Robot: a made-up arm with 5 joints. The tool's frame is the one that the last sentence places.
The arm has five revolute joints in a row. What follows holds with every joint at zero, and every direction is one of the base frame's. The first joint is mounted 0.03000 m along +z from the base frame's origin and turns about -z. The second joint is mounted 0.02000 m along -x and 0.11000 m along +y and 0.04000 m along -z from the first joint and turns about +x. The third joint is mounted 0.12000 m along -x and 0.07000 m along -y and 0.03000 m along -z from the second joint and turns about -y. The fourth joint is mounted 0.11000 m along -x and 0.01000 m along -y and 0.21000 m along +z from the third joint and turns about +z. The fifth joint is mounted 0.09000 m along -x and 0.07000 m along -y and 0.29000 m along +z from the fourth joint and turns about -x. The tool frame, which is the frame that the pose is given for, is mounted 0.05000 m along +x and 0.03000 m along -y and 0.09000 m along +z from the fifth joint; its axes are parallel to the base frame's.
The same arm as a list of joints. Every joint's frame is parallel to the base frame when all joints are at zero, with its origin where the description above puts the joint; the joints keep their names.
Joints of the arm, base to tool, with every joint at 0 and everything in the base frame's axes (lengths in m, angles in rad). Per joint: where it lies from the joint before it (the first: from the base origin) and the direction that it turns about. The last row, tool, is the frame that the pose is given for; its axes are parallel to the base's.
joint 1: xyz 0 0 0.03 axis -z
joint 2: xyz -0.02 0.11 -0.04 axis +x
joint 3: xyz -0.12 -0.07 -0.03 axis -y
joint 4: xyz -0.11 -0.01 0.21 axis +z
joint 5: xyz -0.09 -0.07 0.29 axis -x
tool: xyz 0.05 -0.03 0.09

